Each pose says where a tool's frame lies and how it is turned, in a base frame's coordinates. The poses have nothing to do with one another.
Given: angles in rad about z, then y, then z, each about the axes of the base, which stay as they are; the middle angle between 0 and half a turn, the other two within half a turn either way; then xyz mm.
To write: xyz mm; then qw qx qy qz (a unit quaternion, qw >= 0). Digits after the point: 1 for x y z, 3 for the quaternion.
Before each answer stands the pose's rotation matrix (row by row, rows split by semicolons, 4 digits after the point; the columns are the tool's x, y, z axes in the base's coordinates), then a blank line. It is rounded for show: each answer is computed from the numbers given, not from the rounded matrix.
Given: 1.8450, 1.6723, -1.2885, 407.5, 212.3, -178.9
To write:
0.9322 -0.2329 0.2771; 0.2418 -0.1691 -0.9555; 0.2694 0.9577 -0.1013

407.5, 212.3, -178.9, 0.645, 0.742, 0.003, 0.184
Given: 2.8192, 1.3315, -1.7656, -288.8, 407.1, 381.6
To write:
0.3544 -0.9160 -0.1881; 0.1592 0.2573 -0.9531; 0.9215 0.3078 0.2370

-288.8, 407.1, 381.6, 0.680, 0.464, -0.408, 0.395
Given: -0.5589, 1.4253, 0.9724, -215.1, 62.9, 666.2
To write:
0.5074 -0.6572 0.5574; -0.1971 0.5411 0.8175; -0.8389 -0.5247 0.1450

-215.1, 62.9, 666.2, 0.741, -0.453, 0.471, 0.155
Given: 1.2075, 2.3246, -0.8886, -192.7, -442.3, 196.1
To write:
0.5722 0.6792 0.4597; 0.7781 -0.2725 -0.5659; -0.2591 0.6815 -0.6844

-192.7, -442.3, 196.1, 0.392, 0.795, 0.458, 0.063
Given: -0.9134, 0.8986, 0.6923, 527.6, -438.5, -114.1
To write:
0.7982 -0.0106 0.6023; -0.3665 0.7850 0.4994; -0.4781 -0.6194 0.6227

527.6, -438.5, -114.1, 0.895, -0.312, 0.302, -0.099
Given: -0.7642, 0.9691, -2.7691, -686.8, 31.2, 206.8
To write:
-0.6325 -0.1021 -0.7678; 0.4958 -0.8150 -0.3000; -0.5951 -0.5704 0.5660

-686.8, 31.2, 206.8, 0.172, -0.393, -0.251, 0.868
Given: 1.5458, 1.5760, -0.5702, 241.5, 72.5, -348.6
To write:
0.5395 0.0179 0.8418; 0.8416 0.0182 -0.5398; -0.0250 0.9997 -0.0052

241.5, 72.5, -348.6, 0.623, 0.618, 0.348, 0.331
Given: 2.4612, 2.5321, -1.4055, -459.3, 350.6, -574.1
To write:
0.7254 -0.6819 0.0942; -0.5252 -0.6367 -0.5646; 0.4450 0.3601 -0.8199

-459.3, 350.6, -574.1, 0.259, 0.892, -0.338, 0.151
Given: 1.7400, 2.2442, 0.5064, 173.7, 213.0, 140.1
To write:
-0.3863 0.6193 0.6836; 0.9129 0.1509 0.3792; 0.1316 0.7705 -0.6237

173.7, 213.0, 140.1, 0.188, 0.521, 0.735, 0.391
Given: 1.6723, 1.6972, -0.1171, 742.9, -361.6, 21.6
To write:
0.1289 0.1127 0.9852; 0.9865 -0.1153 -0.1159; 0.1005 0.9869 -0.1261

742.9, -361.6, 21.6, 0.471, 0.585, 0.470, 0.464
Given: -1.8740, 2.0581, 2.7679, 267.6, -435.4, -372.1
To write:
0.2182 0.5250 -0.8226; 0.9396 0.1148 0.3226; 0.2638 -0.8433 -0.4682

267.6, -435.4, -372.1, 0.465, -0.627, -0.584, 0.223
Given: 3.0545, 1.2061, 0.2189, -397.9, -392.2, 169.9
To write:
-0.3657 0.1860 0.9119; 0.0077 -0.9792 0.2029; 0.9307 0.0813 0.3567

-397.9, -392.2, 169.9, 0.054, -0.561, -0.086, -0.822
